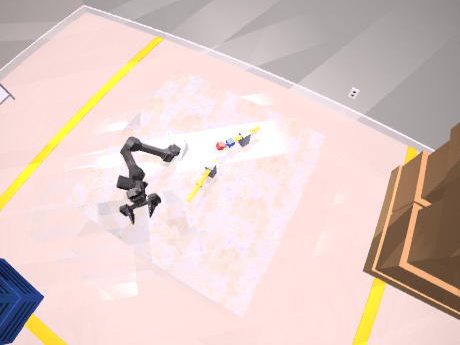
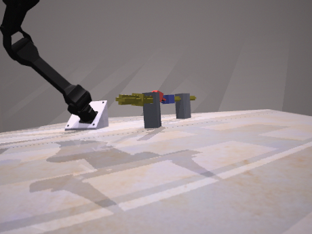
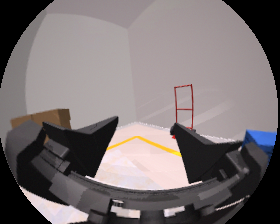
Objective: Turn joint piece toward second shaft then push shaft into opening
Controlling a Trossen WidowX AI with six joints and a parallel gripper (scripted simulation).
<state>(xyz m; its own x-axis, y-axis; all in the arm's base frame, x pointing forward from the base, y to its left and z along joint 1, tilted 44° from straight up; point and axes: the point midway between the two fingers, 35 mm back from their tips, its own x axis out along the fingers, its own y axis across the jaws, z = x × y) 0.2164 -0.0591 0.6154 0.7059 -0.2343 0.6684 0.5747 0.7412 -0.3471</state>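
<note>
My gripper tip is 65 cm to the right of the red joint piece, 32 cm above it and 3 cm past it.
</note>
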